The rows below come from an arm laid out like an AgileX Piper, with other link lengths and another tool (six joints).
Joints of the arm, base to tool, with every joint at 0 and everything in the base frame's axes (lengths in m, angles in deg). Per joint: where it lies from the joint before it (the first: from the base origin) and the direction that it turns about. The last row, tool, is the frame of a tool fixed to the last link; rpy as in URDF.
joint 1: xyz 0 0 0.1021 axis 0 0 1
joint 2: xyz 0 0 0 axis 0 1 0
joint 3: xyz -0.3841 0 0.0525 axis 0 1 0
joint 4: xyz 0.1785 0 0.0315 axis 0.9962 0 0.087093
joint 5: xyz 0 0 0 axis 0 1 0
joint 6: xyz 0.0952 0 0.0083 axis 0.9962 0 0.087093
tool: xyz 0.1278 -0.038 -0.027 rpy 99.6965 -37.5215 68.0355
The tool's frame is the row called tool.
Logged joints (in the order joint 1, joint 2, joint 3, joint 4, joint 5, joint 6), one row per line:
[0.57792, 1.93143, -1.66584, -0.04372, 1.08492, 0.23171]
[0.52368, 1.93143, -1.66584, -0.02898, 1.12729, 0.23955]
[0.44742, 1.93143, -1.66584, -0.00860, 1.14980, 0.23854]
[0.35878, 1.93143, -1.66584, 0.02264, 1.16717, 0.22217]
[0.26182, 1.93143, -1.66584, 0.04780, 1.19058, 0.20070]
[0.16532, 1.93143, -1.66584, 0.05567, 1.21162, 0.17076]
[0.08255, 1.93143, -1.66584, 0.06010, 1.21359, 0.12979]
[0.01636, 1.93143, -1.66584, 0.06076, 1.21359, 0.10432]
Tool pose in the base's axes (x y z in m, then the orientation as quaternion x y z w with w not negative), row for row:
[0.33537, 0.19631, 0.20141, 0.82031, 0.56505, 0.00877, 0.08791]
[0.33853, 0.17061, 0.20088, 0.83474, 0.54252, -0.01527, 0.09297]
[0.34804, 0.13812, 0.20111, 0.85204, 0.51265, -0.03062, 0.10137]
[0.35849, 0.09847, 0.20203, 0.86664, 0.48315, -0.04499, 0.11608]
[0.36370, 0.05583, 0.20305, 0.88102, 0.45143, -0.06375, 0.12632]
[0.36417, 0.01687, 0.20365, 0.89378, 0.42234, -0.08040, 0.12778]
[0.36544, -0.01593, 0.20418, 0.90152, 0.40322, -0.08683, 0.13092]
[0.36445, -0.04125, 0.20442, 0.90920, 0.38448, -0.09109, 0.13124]
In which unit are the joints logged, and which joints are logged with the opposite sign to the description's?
The joints are logged in radians. Opposite sign: joint 4.
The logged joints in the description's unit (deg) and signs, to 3 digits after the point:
[33.112, 110.663, -95.446, 2.505, 62.161, 13.276]
[30.005, 110.663, -95.446, 1.660, 64.589, 13.725]
[25.635, 110.663, -95.446, 0.493, 65.879, 13.667]
[20.557, 110.663, -95.446, -1.297, 66.874, 12.729]
[15.001, 110.663, -95.446, -2.739, 68.215, 11.499]
[9.472, 110.663, -95.446, -3.190, 69.421, 9.784]
[4.730, 110.663, -95.446, -3.443, 69.534, 7.436]
[0.937, 110.663, -95.446, -3.481, 69.534, 5.977]

